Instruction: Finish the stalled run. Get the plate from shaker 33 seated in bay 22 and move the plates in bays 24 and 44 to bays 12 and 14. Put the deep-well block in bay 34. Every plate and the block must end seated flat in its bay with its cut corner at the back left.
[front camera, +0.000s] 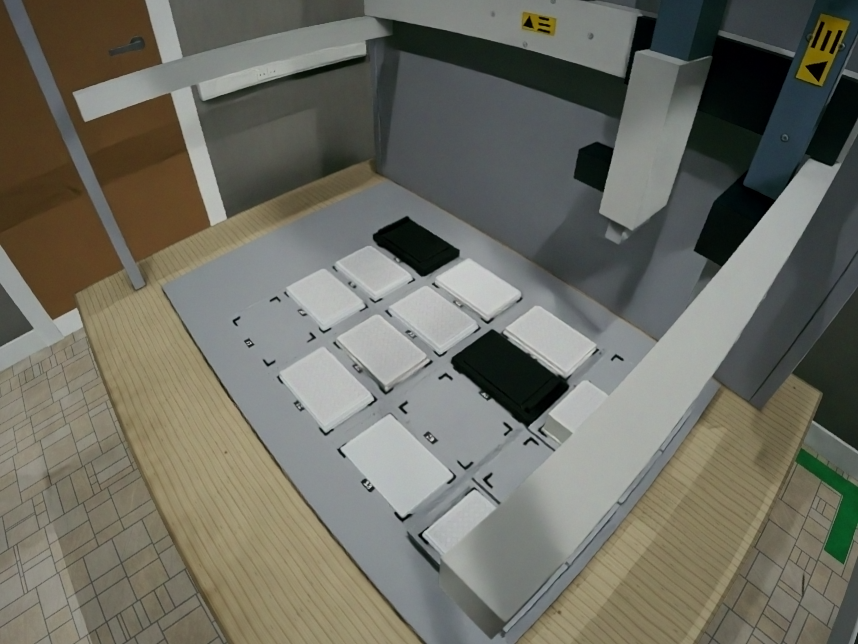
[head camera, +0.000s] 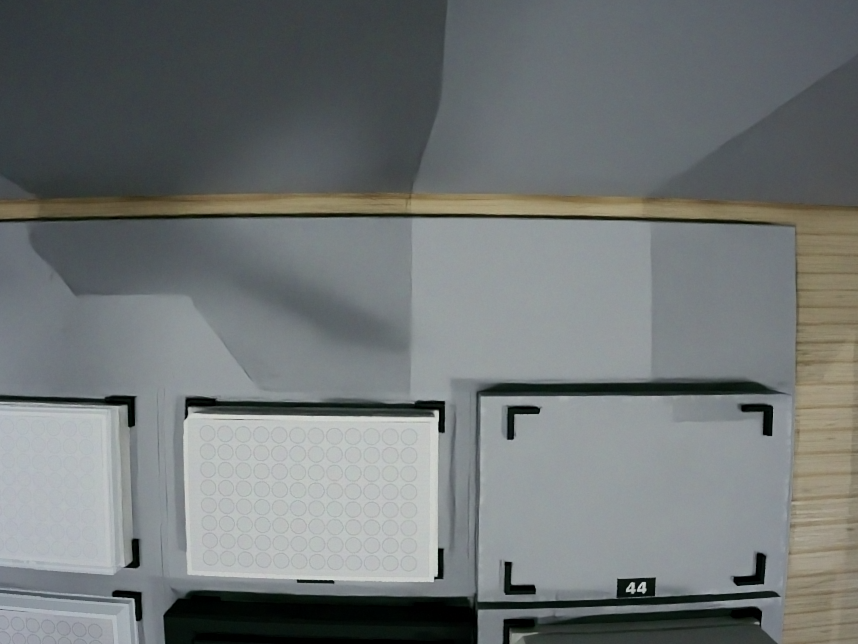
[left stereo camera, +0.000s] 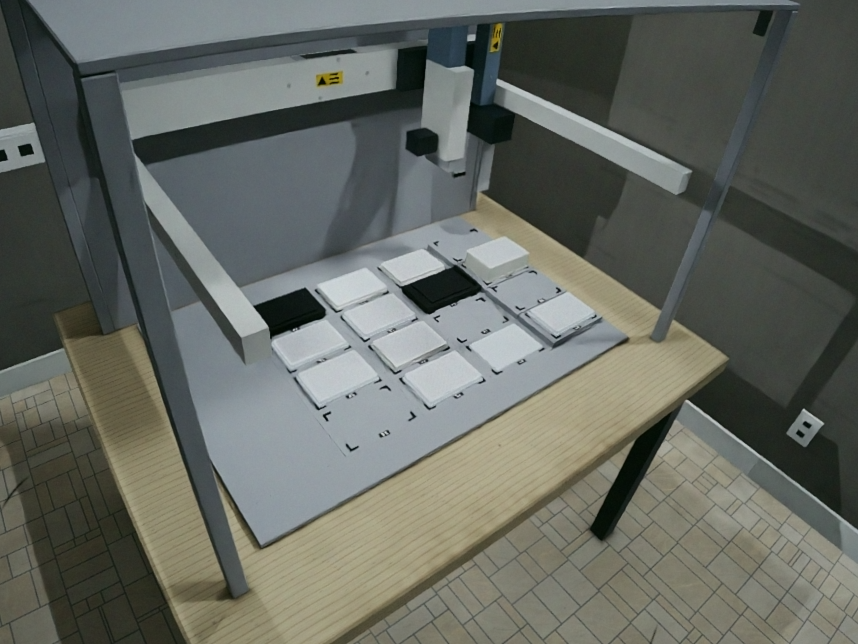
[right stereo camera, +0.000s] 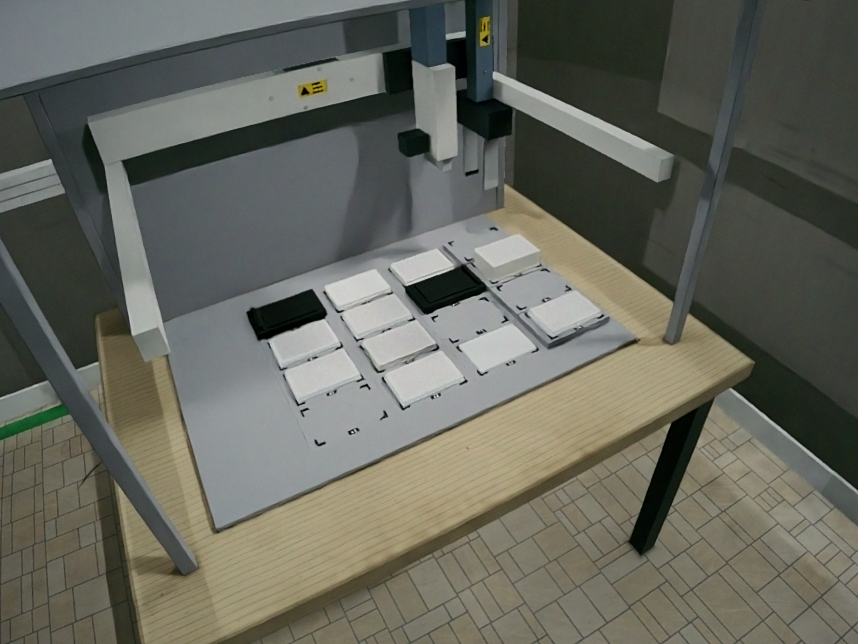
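My gripper hangs high over the back right, jaws apart and empty. Shaker 33 is black and bears no plate. White plates lie in bay 22, bay 12 and bay 14, and look flat. The tall white deep-well block stands in bay 34. Bay 44 and bay 24 are empty. Cut corners are too small to tell.
A white plate or lid lies in bay 13. Other plates fill bays 32, 42 and 43. More plates and a black device stand at the left. The parked pipetting stage hangs left of the gripper.
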